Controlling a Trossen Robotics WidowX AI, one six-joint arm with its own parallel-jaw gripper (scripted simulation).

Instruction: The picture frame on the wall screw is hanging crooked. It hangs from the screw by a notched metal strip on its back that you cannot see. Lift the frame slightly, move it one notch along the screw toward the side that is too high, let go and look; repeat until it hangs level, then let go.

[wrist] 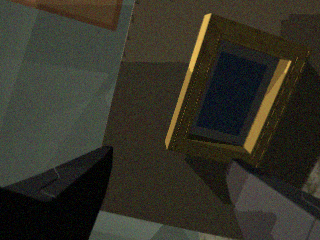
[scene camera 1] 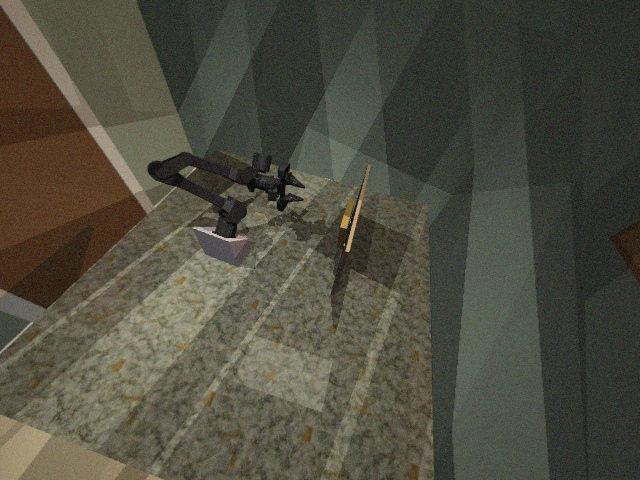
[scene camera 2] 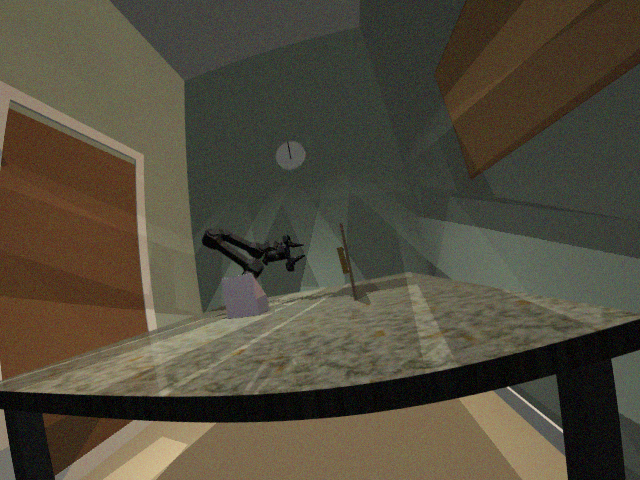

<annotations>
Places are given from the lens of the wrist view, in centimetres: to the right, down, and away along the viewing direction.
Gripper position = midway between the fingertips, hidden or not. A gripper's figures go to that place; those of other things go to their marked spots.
my gripper (wrist: 170, 161): 0, 2, 11
thin upright wall panel (wrist: 147, 181): -2, 9, 35
</annotations>
